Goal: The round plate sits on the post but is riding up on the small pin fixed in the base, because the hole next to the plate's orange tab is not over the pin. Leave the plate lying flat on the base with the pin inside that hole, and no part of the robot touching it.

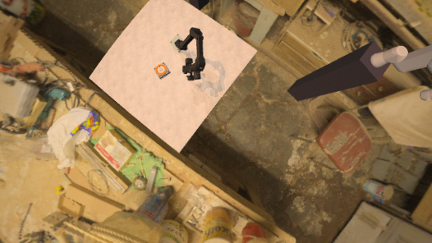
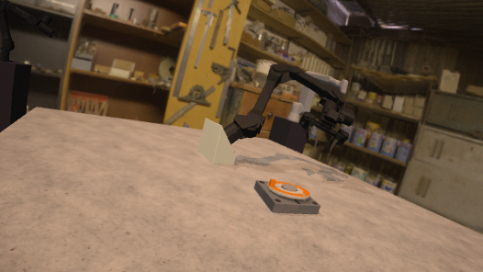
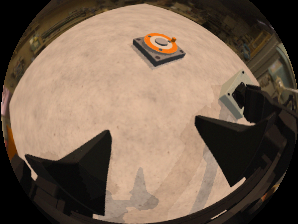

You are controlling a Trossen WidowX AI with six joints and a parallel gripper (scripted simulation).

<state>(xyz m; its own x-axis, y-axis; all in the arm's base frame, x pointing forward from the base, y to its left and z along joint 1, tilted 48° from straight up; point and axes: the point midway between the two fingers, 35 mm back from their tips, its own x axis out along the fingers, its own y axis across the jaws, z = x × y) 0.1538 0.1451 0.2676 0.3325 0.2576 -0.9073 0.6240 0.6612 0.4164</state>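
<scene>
My gripper tip is now 14 cm short of the square grey base, 24 cm to the left of it and 10 cm above it.
</scene>
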